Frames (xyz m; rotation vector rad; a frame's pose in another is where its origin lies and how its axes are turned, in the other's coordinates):
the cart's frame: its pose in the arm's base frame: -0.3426 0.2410 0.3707 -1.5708 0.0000 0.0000
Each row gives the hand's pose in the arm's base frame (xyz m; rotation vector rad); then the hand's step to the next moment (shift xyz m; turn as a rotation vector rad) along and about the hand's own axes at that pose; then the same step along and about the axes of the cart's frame.
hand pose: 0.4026 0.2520 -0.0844 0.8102 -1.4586 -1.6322
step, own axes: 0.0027 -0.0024 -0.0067 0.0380 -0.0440 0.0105
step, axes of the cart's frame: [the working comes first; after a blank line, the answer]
step, axes of the arm's base frame: 0.0041 -0.0056 -0.0032 -0.0337 -0.0267 -0.0406

0.0041 0.0032 -0.0056 -0.0337 0.0406 -0.0267
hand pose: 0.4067 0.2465 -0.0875 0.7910 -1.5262 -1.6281
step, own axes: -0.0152 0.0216 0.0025 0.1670 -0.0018 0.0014
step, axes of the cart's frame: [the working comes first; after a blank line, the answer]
step, axes of the arm's base frame: 0.0083 0.0142 0.0208 -0.0888 -0.1412 0.0078

0.0083 -0.0208 0.0142 -0.0888 -0.0078 -0.1412
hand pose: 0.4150 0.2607 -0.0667 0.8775 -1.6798 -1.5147
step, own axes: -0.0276 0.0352 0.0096 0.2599 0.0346 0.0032
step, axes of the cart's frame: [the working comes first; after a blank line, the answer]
step, axes of the arm's base frame: 0.0053 0.0315 0.0328 -0.1403 -0.2160 0.0493

0.0053 -0.0328 0.0315 -0.1403 -0.0493 -0.2160
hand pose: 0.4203 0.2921 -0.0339 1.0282 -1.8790 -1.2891
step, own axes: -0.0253 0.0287 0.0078 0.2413 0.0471 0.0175
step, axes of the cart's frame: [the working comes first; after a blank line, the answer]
step, axes of the arm's base frame: -0.0011 0.0316 0.0229 -0.1460 -0.1907 0.0552

-0.0011 -0.0229 0.0316 -0.1460 -0.0552 -0.1907
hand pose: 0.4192 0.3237 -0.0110 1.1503 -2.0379 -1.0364
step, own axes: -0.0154 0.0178 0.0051 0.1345 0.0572 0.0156
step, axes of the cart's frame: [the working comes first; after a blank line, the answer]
step, axes of the arm's base frame: -0.0045 0.0211 0.0106 -0.0993 -0.0941 0.0536

-0.0045 -0.0106 0.0211 -0.0993 -0.0536 -0.0941
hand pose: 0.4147 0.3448 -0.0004 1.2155 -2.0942 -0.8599
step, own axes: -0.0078 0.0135 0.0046 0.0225 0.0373 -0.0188
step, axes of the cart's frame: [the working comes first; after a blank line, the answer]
step, axes of the arm's base frame: -0.0072 0.0132 0.0061 -0.0156 -0.0104 0.0436

-0.0072 -0.0061 0.0132 -0.0156 -0.0436 -0.0104
